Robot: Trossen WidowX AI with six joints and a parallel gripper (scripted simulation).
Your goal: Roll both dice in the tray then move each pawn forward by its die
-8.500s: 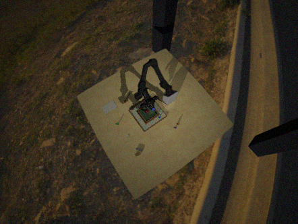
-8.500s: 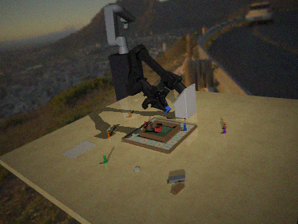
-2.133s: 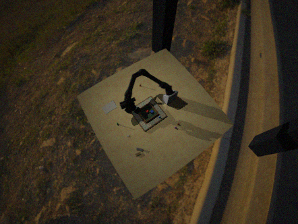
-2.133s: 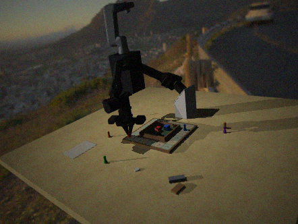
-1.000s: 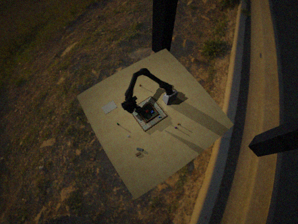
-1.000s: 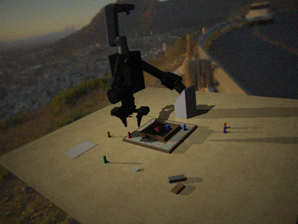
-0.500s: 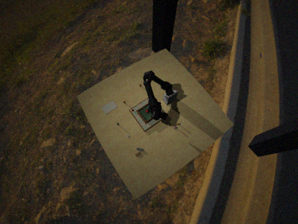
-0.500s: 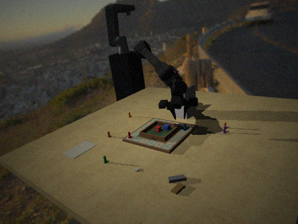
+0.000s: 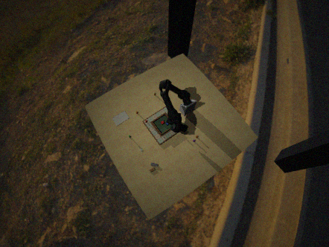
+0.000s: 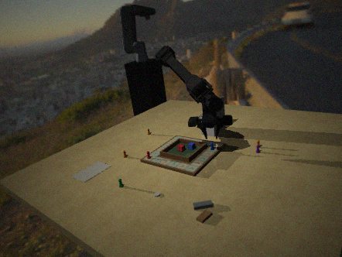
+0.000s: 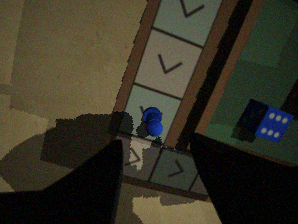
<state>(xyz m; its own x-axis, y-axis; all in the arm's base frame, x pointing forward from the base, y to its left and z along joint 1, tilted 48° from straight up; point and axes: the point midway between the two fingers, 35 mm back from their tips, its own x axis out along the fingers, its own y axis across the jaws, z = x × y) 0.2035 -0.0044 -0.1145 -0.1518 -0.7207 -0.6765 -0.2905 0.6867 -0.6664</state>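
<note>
The blue pawn is 40 mm below my gripper tip. From my gripper tip the other things lie so: blue die 20 mm ahead, 90 mm to the right, 40 mm below; then tray 50 mm ahead, 120 mm to the right, 60 mm below; then red die 50 mm ahead, 130 mm to the right, 40 mm below.
</note>
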